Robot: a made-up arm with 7 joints.
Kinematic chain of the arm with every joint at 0, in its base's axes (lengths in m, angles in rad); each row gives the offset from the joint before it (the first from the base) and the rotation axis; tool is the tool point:
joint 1: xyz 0 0 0.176 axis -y
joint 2: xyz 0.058 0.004 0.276 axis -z
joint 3: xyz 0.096 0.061 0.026 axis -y
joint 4: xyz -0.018 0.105 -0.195 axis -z
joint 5: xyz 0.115 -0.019 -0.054 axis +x
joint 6: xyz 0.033 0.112 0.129 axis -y
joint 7: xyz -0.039 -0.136 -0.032 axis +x
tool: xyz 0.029 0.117 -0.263
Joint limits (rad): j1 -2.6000..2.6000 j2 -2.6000..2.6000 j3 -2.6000..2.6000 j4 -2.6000..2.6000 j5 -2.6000..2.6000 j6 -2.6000..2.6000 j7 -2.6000..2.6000
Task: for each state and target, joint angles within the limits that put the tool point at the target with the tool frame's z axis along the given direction. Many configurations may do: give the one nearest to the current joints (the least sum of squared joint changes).
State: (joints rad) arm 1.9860 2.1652 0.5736 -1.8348 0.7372 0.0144 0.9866
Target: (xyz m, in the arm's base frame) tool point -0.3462 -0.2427 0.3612 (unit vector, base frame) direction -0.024 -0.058 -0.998
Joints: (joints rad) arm 2.5502 1.9991 0.7408 -1.3904 0.3644 0.4228 0.6839
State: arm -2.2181 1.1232 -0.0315 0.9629 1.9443 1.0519 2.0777
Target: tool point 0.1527 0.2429 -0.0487 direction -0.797 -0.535 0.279
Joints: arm -1.5329 1.5126 -0.1324 1.6151 2.1229 1.0884 1.9309
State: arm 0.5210 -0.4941 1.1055 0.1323 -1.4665 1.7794 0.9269
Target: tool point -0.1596 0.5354 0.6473 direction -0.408 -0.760 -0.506
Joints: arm 0.9527 -0.7385 1.7361 0.4897 -1.5021 1.7835 1.8157
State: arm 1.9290 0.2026 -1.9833 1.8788 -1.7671 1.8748 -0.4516
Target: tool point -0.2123 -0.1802 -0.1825 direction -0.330 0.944 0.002
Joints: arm 2.0161 0.6145 -1.9503 1.7760 -1.9041 1.7027 -0.6103
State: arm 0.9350 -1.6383 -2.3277 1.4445 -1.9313 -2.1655 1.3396
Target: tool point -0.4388 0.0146 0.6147 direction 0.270 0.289 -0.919
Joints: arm 1.2582 -1.9626 -2.6000 1.8091 -0.9739 -1.8097 2.1773
